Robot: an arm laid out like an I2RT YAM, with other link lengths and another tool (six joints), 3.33 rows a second.
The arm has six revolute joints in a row. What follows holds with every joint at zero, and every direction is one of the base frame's. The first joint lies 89.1 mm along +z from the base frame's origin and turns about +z. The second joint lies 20.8 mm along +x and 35.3 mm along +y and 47.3 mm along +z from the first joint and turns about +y. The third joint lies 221.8 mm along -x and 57.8 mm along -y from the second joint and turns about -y. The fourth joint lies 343 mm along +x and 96.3 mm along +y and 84 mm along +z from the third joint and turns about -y. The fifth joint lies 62.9 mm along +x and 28.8 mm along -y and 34.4 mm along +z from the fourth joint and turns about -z. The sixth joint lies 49.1 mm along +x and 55.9 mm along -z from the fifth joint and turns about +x. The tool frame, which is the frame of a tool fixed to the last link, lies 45 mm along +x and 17 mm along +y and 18 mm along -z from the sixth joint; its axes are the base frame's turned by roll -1.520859, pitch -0.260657 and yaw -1.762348 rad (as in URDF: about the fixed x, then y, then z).
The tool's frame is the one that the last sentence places.
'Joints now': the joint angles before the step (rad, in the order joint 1, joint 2, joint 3, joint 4, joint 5, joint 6). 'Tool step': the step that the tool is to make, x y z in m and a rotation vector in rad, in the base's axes. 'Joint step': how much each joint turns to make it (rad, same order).
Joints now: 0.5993, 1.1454, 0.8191, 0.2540, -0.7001, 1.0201
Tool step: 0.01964, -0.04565, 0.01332, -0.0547, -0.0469, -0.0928
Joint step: -0.1327, -0.0995, -0.0100, -0.1418, -0.0327, -0.0988
